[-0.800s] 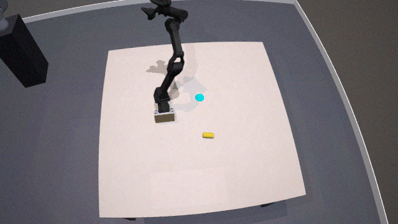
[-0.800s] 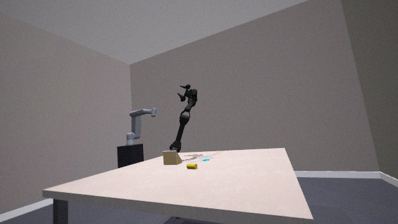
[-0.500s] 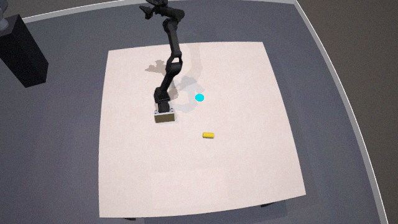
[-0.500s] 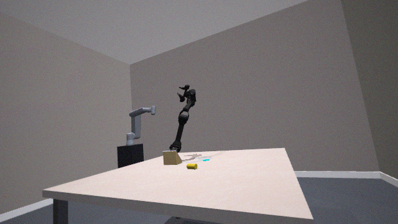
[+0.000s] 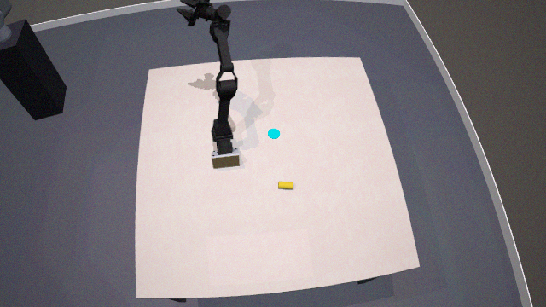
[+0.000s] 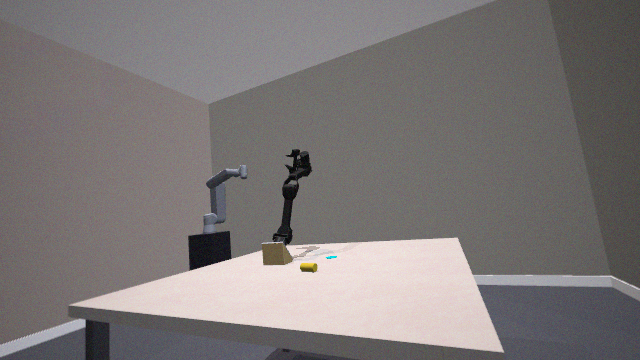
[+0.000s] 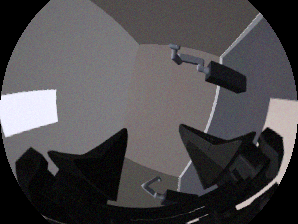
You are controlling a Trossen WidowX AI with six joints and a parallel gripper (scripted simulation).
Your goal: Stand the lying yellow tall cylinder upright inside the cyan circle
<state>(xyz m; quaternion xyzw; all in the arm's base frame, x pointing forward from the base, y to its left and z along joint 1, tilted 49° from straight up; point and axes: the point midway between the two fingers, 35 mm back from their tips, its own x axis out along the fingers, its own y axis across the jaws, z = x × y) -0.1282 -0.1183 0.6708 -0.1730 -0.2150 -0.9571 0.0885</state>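
My gripper tip is 35 cm short of the yellow cylinder, 63 cm to the left of it and 61 cm above it. From my gripper tip the other things lie so: cyan circle 36 cm ahead, 34 cm to the right, 62 cm below.
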